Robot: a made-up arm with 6 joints. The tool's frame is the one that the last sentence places. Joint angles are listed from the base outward.
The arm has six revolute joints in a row. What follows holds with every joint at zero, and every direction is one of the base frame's.
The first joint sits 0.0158 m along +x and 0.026 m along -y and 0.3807 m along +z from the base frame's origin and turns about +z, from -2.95 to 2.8 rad.
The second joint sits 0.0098 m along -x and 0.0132 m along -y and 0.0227 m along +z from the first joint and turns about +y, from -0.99 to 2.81 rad.
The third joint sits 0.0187 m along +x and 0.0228 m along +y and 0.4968 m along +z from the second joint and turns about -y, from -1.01 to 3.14 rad.
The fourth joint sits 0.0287 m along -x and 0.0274 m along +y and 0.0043 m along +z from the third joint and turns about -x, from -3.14 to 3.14 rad.
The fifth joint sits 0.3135 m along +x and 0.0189 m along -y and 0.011 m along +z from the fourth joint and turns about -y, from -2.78 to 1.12 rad.
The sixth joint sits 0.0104 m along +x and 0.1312 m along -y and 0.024 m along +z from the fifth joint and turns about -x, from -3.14 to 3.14 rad.
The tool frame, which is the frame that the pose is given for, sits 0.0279 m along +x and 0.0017 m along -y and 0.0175 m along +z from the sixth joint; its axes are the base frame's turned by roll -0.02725, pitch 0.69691 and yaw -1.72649 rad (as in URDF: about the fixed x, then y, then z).
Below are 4 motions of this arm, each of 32 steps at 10 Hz.
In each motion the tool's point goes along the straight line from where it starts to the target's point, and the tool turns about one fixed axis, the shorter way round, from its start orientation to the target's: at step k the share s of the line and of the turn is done. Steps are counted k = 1, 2, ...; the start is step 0. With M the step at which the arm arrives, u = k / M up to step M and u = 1 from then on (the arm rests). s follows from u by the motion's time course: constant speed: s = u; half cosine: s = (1 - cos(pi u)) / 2; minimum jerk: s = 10 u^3 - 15 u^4 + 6 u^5.
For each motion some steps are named. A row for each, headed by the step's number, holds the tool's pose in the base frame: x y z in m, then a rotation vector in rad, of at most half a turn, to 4 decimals.
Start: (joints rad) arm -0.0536 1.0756 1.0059 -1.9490 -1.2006 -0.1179
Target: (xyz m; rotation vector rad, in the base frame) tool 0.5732 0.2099 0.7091 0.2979 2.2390 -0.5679
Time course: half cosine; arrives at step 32
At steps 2, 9, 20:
2: 0.7812 0.0376 0.4672 0.5839 2.4834 0.0948
9: 0.7449 0.0677 0.5095 0.5343 2.4521 -0.0272
20: 0.6380 0.1562 0.6337 0.3874 2.3315 -0.3707

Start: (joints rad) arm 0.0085 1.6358 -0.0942 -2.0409 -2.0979 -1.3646
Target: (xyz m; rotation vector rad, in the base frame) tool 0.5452 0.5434 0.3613 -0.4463 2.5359 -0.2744
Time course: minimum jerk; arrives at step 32
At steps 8, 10, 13, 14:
8: 0.3488 0.1646 0.1169 0.3394 -1.3075 -0.7253
10: 0.3655 0.1969 0.1377 0.3737 -1.5152 -0.6847
13: 0.3980 0.2596 0.1782 0.4370 -1.9157 -0.5843
14: 0.4102 0.2831 0.1934 0.4596 -2.0651 -0.5385

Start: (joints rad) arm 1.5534 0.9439 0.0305 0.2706 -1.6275 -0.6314
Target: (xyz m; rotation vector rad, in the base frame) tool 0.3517 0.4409 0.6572 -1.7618 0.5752 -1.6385
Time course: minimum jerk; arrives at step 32
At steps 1, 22, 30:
1: 0.1533 0.5858 0.4385 -1.8860 0.0592 -1.7156
22: 0.3160 0.4670 0.6178 -1.7886 0.4846 -1.6565
30: 0.3513 0.4412 0.6567 -1.7621 0.5741 -1.6387

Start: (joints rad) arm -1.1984 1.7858 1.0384 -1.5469 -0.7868 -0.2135
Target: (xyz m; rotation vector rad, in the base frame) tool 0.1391 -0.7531 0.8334 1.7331 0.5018 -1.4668
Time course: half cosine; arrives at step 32
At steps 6, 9, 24, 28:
6: 0.2500 -0.6083 0.0125 -2.0878 -1.7608 0.6966
9: 0.2381 -0.6239 0.1008 -2.2153 -1.7342 0.8634
24: 0.1568 -0.7299 0.7021 1.9053 0.7411 -1.4372
28: 0.1437 -0.7471 0.7993 1.7788 0.5630 -1.4611

